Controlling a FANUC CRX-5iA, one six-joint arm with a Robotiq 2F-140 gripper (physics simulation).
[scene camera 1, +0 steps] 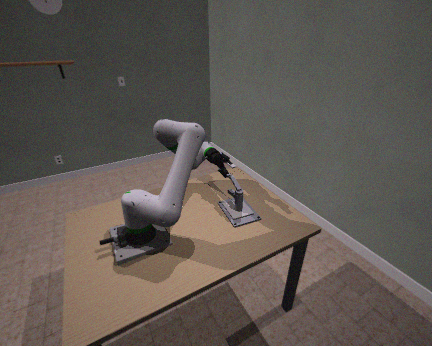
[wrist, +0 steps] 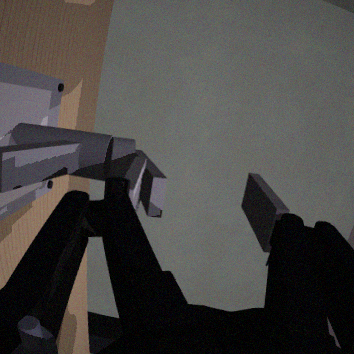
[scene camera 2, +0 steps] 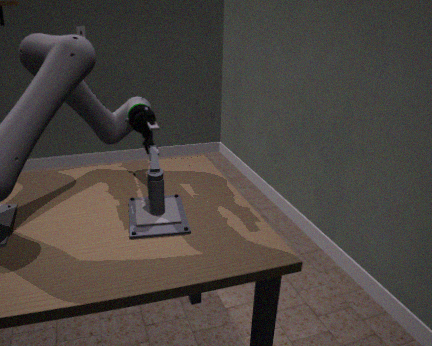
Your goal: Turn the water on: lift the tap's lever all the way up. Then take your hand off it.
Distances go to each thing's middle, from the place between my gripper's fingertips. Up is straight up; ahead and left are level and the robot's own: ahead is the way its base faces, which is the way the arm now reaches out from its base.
Labels:
Right now the base plate [scene camera 2: 179, 228] is 20 cm below my hand, 8 cm to the right of it and 1 cm behind it.

